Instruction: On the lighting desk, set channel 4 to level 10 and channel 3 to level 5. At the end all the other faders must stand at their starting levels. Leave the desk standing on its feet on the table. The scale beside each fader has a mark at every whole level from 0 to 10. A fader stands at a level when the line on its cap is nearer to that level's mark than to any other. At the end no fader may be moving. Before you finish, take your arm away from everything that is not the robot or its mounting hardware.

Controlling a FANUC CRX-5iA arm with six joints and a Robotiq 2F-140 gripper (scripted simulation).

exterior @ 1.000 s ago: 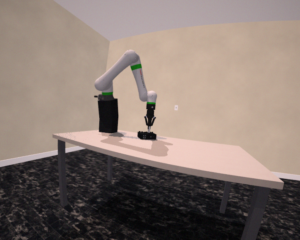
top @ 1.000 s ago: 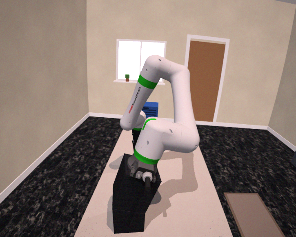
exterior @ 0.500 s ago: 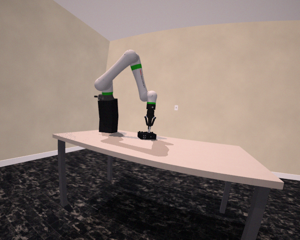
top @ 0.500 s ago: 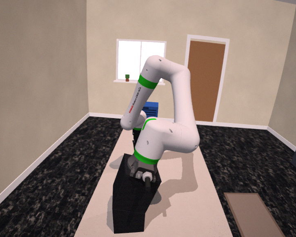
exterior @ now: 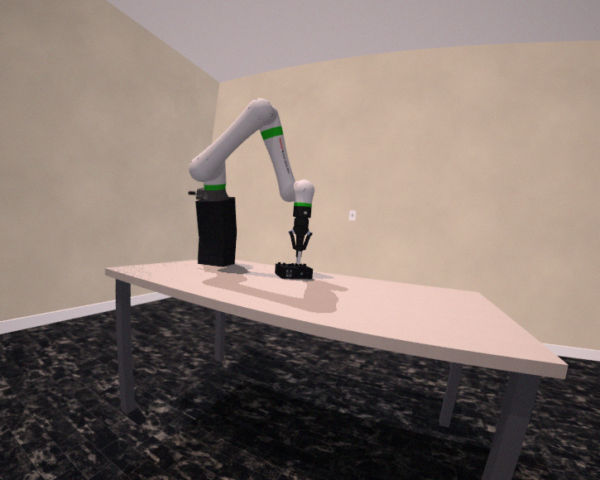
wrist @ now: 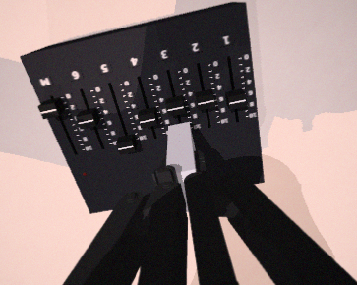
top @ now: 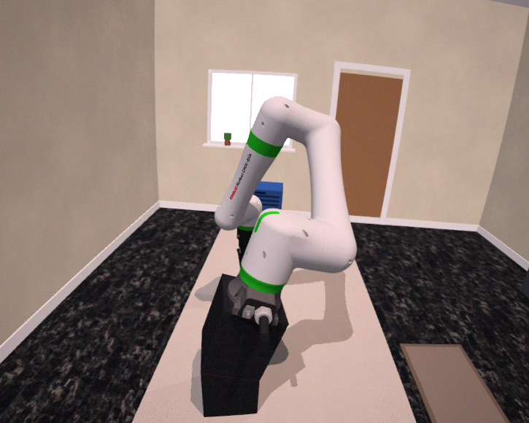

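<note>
Now: the channel 4 fader cap 3 cm behind my hand and 4 cm below it. Also, from my hand: channel 5 fader cap (4 cm behind, 2 cm to the right, 4 cm below); then channel 3 fader cap (1 cm behind, 2 cm to the left, 4 cm below); then channel 2 fader cap (3 cm to the left, 4 cm below).
</note>
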